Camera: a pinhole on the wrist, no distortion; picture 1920 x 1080 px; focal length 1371.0 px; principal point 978.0 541.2 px. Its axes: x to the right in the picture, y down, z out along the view. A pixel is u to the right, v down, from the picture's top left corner.
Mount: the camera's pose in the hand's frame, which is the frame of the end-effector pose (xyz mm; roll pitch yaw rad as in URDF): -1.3 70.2 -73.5 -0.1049 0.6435 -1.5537
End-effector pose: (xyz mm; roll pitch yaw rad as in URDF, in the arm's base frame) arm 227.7 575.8 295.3 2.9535 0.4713 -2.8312
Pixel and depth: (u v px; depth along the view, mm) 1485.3 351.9 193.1
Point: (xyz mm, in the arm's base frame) 285.7 494.9 245.5
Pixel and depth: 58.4 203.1 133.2
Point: 254.4 663.5 236.5
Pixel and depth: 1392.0 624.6 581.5
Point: 400.9 260.1 -66.1
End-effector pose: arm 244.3 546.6 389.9 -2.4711 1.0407 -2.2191
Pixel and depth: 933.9 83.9 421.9
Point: 582.0 467.1 415.1
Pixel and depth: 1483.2 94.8 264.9
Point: 390.6 427.7 457.6
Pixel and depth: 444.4 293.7 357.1
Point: 533.7 573.6 305.3
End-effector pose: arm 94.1 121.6 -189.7 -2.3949 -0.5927 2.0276
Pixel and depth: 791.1 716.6 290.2
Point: -104.9 139.6 -221.7
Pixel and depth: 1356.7 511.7 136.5
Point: 59.3 103.9 -167.4
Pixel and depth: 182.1 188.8 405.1
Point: -194.1 109.1 -471.8
